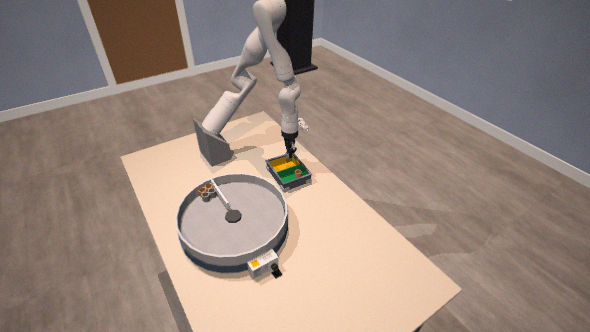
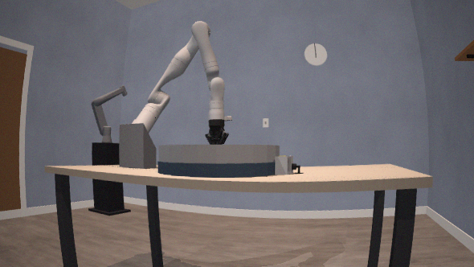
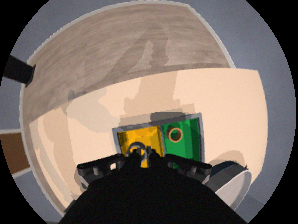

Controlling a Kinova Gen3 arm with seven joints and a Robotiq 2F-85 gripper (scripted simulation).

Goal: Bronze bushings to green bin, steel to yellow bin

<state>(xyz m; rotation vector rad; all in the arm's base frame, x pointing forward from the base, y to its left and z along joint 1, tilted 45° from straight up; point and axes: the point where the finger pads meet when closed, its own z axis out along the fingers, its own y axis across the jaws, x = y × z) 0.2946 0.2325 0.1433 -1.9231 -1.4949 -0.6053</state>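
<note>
Now: hand 40 mm short of the bin, 30 mm to the left of it and 60 mm above it. The rest, counted from my hand: grey turntable: 180 mm ahead, 370 mm to the right, 40 mm below.
</note>
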